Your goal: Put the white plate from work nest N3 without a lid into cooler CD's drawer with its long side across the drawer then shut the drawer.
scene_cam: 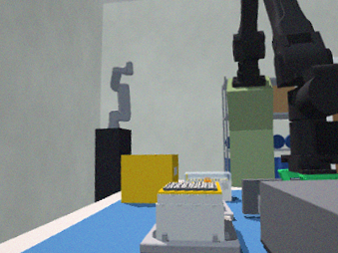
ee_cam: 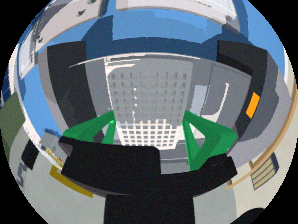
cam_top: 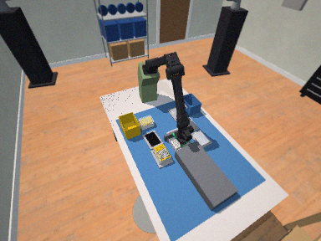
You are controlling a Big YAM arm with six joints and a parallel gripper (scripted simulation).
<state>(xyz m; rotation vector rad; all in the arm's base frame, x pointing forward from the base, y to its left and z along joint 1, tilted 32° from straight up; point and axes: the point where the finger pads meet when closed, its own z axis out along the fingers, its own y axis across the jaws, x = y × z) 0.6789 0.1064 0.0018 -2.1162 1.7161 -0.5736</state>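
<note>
My hand is right at the white plate. The rest, counted from my hand: grey cooler CD (16 cm ahead, 4 cm to the left, 1 cm above); yellow-topped tip box (18 cm to the right, 7 cm ahead, 3 cm above); drawer (4 cm ahead, 1 cm to the left).
</note>
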